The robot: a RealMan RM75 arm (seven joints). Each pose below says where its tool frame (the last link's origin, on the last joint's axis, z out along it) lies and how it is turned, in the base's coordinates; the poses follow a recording.
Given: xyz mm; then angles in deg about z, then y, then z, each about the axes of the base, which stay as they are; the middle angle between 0 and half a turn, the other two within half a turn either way.
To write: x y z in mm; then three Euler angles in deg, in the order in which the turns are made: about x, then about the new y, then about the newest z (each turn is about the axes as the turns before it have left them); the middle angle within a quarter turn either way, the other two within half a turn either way. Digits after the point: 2 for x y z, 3 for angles.
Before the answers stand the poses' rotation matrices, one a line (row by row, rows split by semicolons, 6 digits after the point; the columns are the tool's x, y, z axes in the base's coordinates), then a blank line. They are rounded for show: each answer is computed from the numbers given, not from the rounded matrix.
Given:
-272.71, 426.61, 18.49, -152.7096, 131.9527, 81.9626
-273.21, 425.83, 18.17, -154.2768, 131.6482, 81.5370
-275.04, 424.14, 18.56, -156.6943, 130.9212, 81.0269
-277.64, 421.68, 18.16, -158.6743, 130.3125, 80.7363
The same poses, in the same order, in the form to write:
0.537065 0.837108 0.103983; 0.524164 -0.427761 0.736392; 0.660919 -0.340986 -0.668517
0.517409 0.848643 0.109972; 0.528304 -0.417878 0.739103; 0.673189 -0.324320 -0.664555
0.484623 0.866747 0.117853; 0.532505 -0.399223 0.746364; 0.693959 -0.298948 -0.655020
0.455941 0.881504 0.122751; 0.536255 -0.382166 0.752582; 0.710316 -0.277308 -0.646956

-272.71, 426.61, 18.49, -132.234, 5.969, -57.317
-273.21, 425.83, 18.17, -131.960, 6.314, -58.630
-275.04, 424.14, 18.56, -131.271, 6.768, -60.789
-277.64, 421.68, 18.16, -130.684, 7.051, -62.651

